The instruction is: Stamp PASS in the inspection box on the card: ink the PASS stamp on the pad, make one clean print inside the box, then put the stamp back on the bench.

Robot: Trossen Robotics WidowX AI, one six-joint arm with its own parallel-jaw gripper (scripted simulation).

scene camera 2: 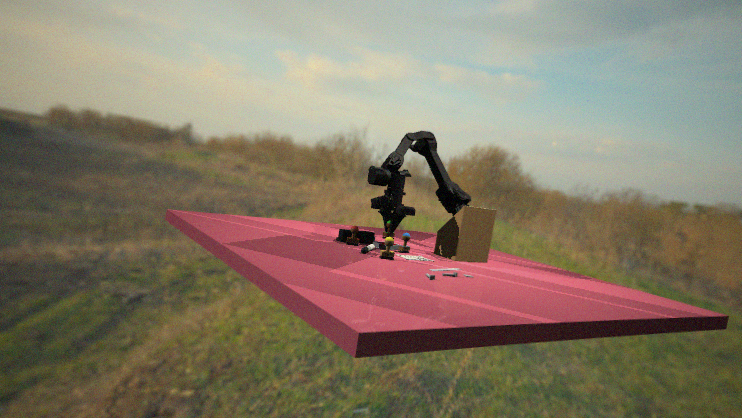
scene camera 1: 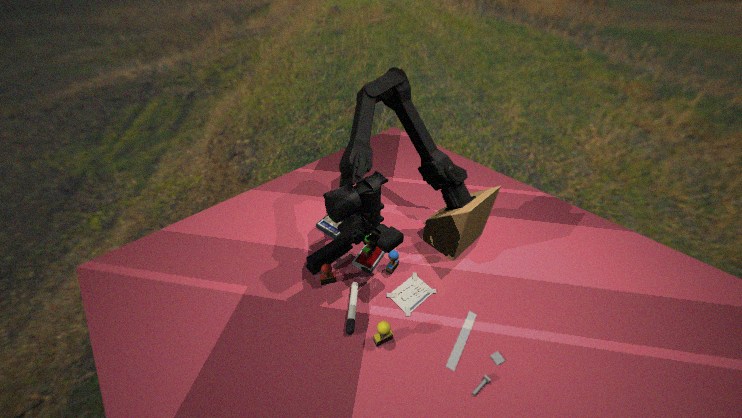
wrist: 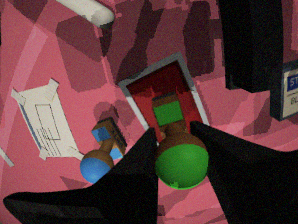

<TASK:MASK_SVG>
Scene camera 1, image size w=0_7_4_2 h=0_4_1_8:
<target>gripper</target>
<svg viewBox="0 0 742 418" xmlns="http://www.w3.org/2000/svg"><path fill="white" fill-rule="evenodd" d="M404 234L392 226L387 227L384 224L380 224L384 221L384 217L381 216L381 210L384 208L382 203L375 209L367 210L360 208L359 212L344 219L337 227L349 244L354 243L358 245L363 241L364 245L367 245L364 241L365 236L371 234L366 238L370 242L371 250L373 251L377 246L385 253L391 252L403 242Z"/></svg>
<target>black bar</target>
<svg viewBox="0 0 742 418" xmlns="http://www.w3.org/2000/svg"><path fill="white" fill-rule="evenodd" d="M343 235L306 258L306 268L313 275L321 271L321 267L324 264L331 264L353 248Z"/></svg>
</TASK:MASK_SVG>
